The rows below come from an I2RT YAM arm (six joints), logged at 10 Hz.
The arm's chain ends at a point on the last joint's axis. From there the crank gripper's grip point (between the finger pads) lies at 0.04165 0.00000 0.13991 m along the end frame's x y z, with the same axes.
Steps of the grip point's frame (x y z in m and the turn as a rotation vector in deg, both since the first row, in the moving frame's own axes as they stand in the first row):
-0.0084 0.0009 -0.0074 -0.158 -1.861 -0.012
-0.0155 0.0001 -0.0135 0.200 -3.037 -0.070
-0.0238 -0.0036 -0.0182 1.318 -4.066 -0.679
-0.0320 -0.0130 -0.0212 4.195 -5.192 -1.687
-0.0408 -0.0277 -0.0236 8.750 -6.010 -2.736
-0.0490 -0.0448 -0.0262 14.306 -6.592 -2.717
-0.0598 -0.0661 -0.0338 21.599 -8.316 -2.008
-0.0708 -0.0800 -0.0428 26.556 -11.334 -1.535
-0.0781 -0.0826 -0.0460 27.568 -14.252 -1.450
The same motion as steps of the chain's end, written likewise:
-0.0038 0.0005 -0.0087 -0.158 -1.861 -0.012
-0.0080 0.0006 -0.0155 0.200 -3.037 -0.070
-0.0138 0.0001 -0.0208 1.318 -4.066 -0.679
-0.0190 -0.0016 -0.0240 4.195 -5.192 -1.687
-0.0254 -0.0045 -0.0254 8.750 -6.010 -2.736
-0.0320 -0.0082 -0.0254 14.306 -6.592 -2.717
-0.0387 -0.0126 -0.0282 21.599 -8.316 -2.008
-0.0426 -0.0153 -0.0330 26.556 -11.334 -1.535
-0.0429 -0.0155 -0.0356 27.568 -14.252 -1.450

